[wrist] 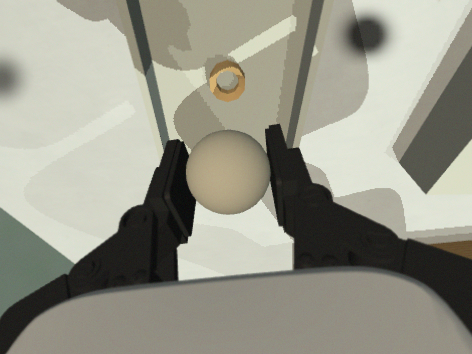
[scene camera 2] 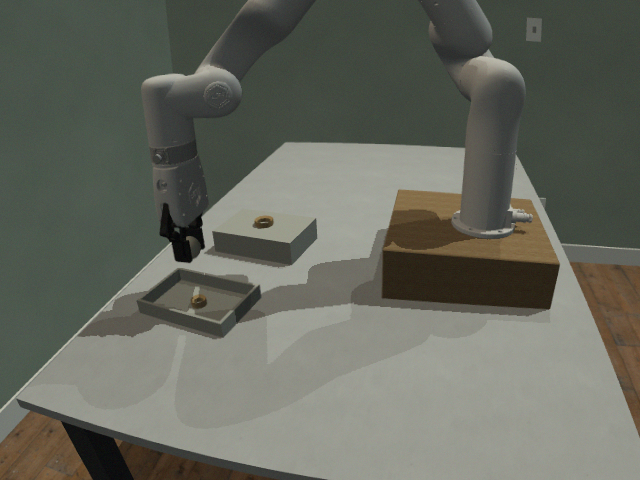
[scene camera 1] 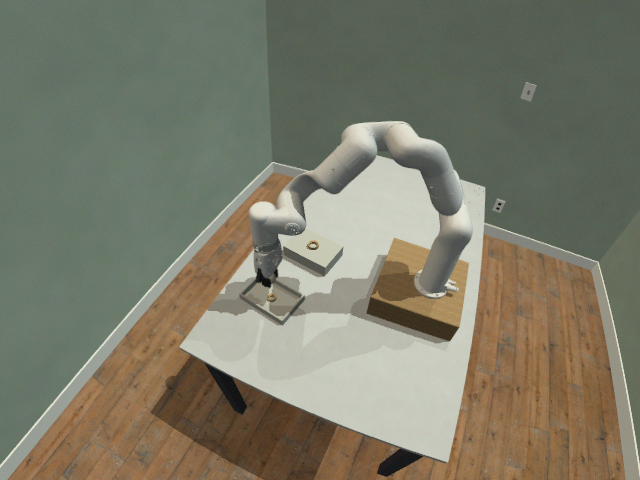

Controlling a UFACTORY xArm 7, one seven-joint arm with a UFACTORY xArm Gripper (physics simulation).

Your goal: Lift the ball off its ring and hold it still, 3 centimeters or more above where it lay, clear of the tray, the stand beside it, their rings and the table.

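Places are measured from the arm's base along level axes (x ahead, y left, z up), in millimetres.
Pixels of known places: gripper, fingertip midpoint: point(wrist: 228, 155) point(scene camera 2: 190, 254) point(scene camera 1: 270, 280); arm's base, link origin: point(scene camera 2: 482, 225) point(scene camera 1: 431, 284).
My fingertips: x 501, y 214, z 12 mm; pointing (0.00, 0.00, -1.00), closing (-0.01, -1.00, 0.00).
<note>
For each thing: its top centre in the pictures, then the offset to it from my fingertips. Level surfaces: height alone.
- beige ball, top centre: point(wrist: 228, 204) point(scene camera 2: 187, 237) dz +34, dx +0, dy +0 mm
- tray, top centre: point(wrist: 227, 91) point(scene camera 2: 196, 292) point(scene camera 1: 271, 294) dz -77, dx +2, dy +0 mm
- white table, surface height: dz -105 mm
A beige ball point(wrist: 228, 172) point(scene camera 2: 193, 247) is between the two black fingers, touched on both sides. My gripper point(wrist: 228, 155) point(scene camera 2: 188, 248) is shut on it and holds it in the air, well above the tray. The tray point(scene camera 1: 261, 311) point(scene camera 2: 180, 321) point(wrist: 155, 107) is grey and shallow, and lies on the table. Its ring point(scene camera 1: 271, 297) point(scene camera 2: 198, 301) point(wrist: 227, 81) is wooden-coloured and sits bare on the tray floor. The ball is apart from the ring, the tray walls and the table. In scene camera 1 the ball cannot be made out at the dark fingers.
The stand point(scene camera 1: 305, 259) point(scene camera 2: 253, 246) is a pale block beside the tray, with its own ring point(scene camera 1: 312, 245) point(scene camera 2: 263, 221) on top. The arm's wooden base block point(scene camera 1: 408, 315) point(scene camera 2: 465, 279) stands to the right on the white table point(scene camera 1: 330, 397) point(scene camera 2: 330, 413).
</note>
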